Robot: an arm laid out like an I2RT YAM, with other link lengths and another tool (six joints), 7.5 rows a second.
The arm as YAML. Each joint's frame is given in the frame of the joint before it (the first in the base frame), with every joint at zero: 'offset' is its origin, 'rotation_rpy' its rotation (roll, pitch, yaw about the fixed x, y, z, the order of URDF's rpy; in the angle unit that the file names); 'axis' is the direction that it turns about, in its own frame. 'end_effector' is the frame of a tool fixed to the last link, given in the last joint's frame.
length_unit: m
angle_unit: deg
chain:
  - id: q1
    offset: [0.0, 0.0, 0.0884]
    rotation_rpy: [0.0, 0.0, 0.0]
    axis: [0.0, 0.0, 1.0]
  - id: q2
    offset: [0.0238, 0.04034, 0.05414]
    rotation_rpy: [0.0, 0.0, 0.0]
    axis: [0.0, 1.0, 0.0]
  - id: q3
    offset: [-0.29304, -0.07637, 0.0]
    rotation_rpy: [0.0, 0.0, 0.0]
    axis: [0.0, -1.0, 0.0]
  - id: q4
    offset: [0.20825, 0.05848, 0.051]
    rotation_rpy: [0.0, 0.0, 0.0]
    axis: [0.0, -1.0, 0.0]
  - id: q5
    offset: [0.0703, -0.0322, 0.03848]
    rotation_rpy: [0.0, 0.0, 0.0]
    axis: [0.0, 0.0, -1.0]
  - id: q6
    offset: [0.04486, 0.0, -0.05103]
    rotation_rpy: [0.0, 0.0, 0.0]
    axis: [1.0, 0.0, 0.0]
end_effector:
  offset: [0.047, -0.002, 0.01]
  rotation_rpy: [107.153, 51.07, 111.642]
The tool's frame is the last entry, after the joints.
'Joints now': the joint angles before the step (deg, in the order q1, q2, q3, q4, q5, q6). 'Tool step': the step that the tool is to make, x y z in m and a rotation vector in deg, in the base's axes. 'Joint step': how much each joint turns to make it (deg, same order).
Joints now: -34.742, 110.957, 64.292, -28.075, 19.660, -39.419
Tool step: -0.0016, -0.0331, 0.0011, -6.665, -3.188, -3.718
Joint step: -3.637, 1.221, 0.007, 8.147, 3.297, -1.102
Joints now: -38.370, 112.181, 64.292, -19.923, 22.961, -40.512
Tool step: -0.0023, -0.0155, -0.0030, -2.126, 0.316, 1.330
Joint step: -2.081, 1.114, 0.002, 3.869, 0.326, -4.201
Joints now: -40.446, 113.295, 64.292, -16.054, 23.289, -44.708
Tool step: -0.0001, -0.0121, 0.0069, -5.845, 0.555, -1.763
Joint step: -0.306, 0.031, 0.021, 3.813, 4.939, -0.962
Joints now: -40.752, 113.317, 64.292, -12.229, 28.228, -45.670
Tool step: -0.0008, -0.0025, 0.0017, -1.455, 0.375, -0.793
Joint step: -0.024, 0.007, -0.005, 0.668, 1.551, 0.020
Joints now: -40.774, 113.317, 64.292, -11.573, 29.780, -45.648
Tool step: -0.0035, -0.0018, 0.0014, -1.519, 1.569, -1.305
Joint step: -0.004, -0.005, 0.007, -0.251, 2.533, 0.083
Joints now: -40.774, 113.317, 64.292, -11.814, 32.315, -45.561
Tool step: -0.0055, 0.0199, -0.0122, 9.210, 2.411, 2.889
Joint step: 0.451, 0.002, 0.001, -7.885, -5.948, 0.123
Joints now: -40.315, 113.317, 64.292, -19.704, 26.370, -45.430
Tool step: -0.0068, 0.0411, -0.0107, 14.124, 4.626, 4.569
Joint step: 2.448, -0.260, 0.030, -12.814, -8.306, 0.022
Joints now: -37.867, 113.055, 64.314, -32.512, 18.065, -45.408
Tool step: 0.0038, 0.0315, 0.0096, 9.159, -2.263, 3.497
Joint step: 2.406, -2.600, 0.001, -6.251, -8.764, -0.042
